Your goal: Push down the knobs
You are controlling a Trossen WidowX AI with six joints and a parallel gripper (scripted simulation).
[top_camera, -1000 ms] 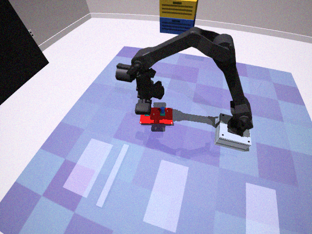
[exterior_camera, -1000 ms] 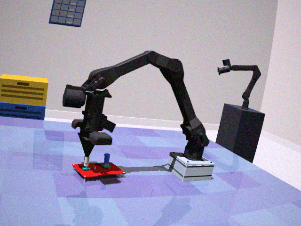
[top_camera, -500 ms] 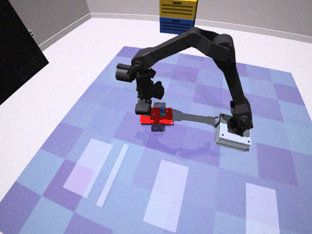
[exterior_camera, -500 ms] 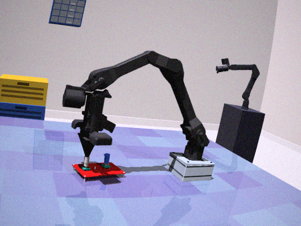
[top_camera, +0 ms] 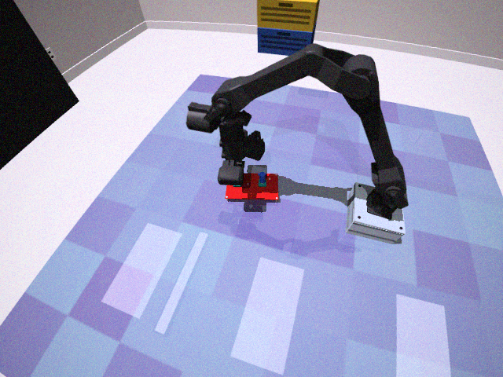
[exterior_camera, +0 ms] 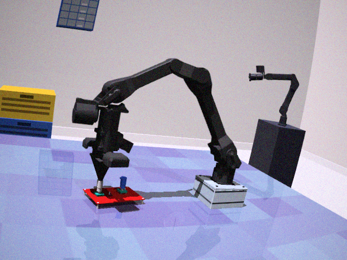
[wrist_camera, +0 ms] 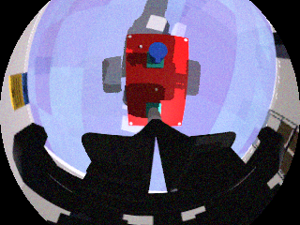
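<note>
My gripper tip is now 3 cm above the potentiometer with white knob. The rest, counted from my gripper tip: potentiometer with blue knob 7 cm behind, 3 cm to the right, 2 cm below.
</note>
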